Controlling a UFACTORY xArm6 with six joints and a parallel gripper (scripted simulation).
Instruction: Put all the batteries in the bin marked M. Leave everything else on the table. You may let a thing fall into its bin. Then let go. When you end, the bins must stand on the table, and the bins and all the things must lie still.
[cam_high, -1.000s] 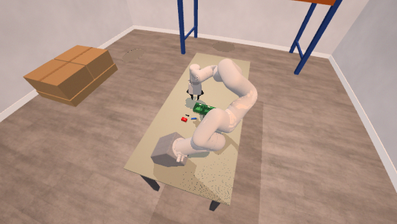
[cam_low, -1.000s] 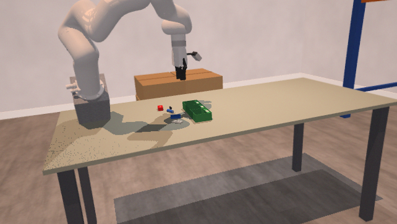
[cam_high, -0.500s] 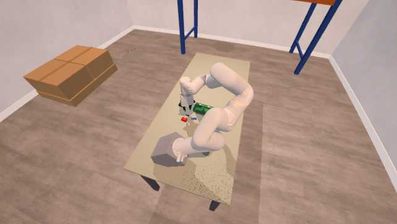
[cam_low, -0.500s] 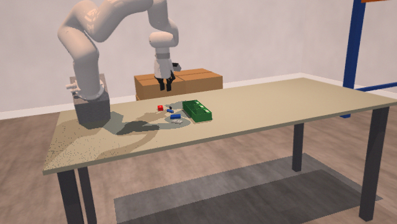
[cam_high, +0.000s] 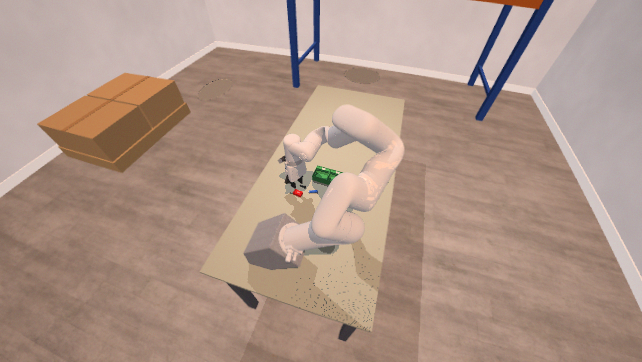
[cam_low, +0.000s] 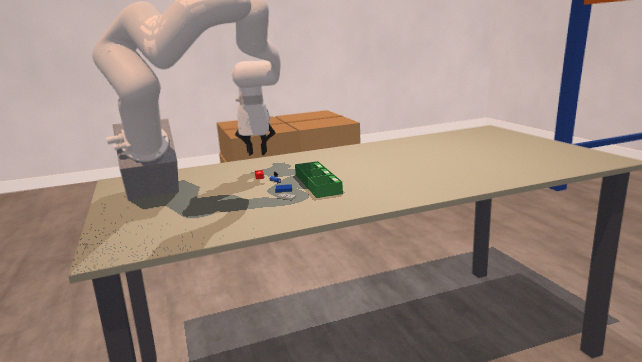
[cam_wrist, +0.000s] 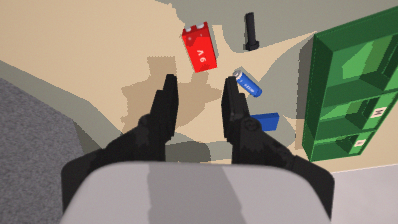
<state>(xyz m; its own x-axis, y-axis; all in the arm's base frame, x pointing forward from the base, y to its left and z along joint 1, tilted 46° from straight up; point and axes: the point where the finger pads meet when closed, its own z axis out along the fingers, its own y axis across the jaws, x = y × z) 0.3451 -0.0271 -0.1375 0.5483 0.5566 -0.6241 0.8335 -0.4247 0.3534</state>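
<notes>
Now: the red battery 9 cm below my hand and 1 cm to the left of it. The rest, counted from my hand: flat blue block 18 cm to the right, 10 cm below, 2 cm ahead; black piece 9 cm below, 5 cm ahead, 2 cm to the right; blue battery 9 cm below, 8 cm to the right, 3 cm ahead.
</notes>
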